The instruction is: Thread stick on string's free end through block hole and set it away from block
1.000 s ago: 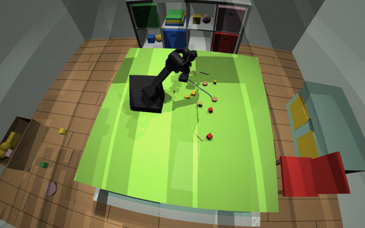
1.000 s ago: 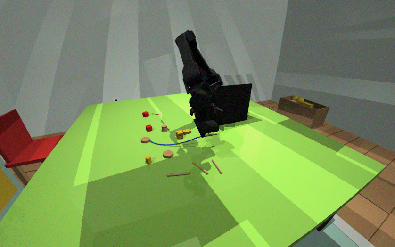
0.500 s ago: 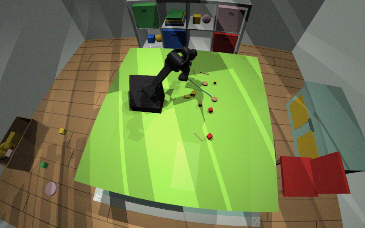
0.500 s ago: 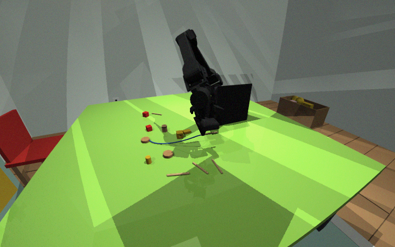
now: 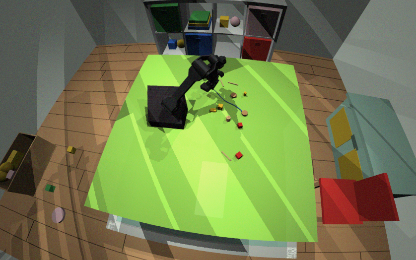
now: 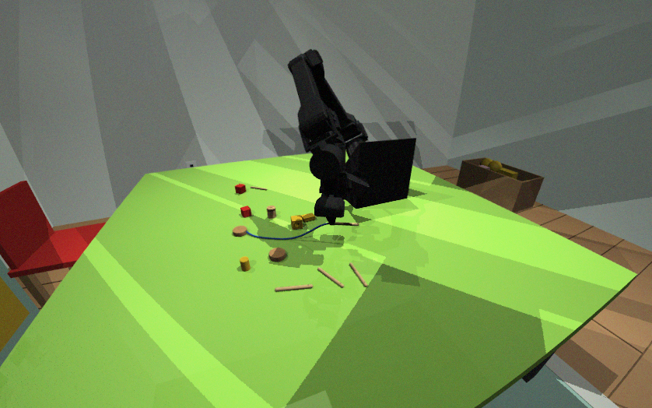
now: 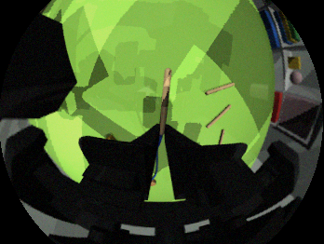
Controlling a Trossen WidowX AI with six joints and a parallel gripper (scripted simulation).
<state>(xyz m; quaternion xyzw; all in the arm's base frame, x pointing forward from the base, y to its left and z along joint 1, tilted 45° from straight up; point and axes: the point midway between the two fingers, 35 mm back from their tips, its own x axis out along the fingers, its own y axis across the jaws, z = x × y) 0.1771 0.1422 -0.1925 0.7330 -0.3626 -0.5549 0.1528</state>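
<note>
Right now the thin wooden stick is 1 cm behind my gripper tip and 1 cm to the left of it. The rest, counted from my gripper tip: yellow cylinder 22 cm ahead, 5 cm to the left, 4 cm below; then round wooden button 24 cm ahead, 11 cm to the right, 5 cm below; then brown cylinder 14 cm ahead, 18 cm to the right, 4 cm below.
</note>
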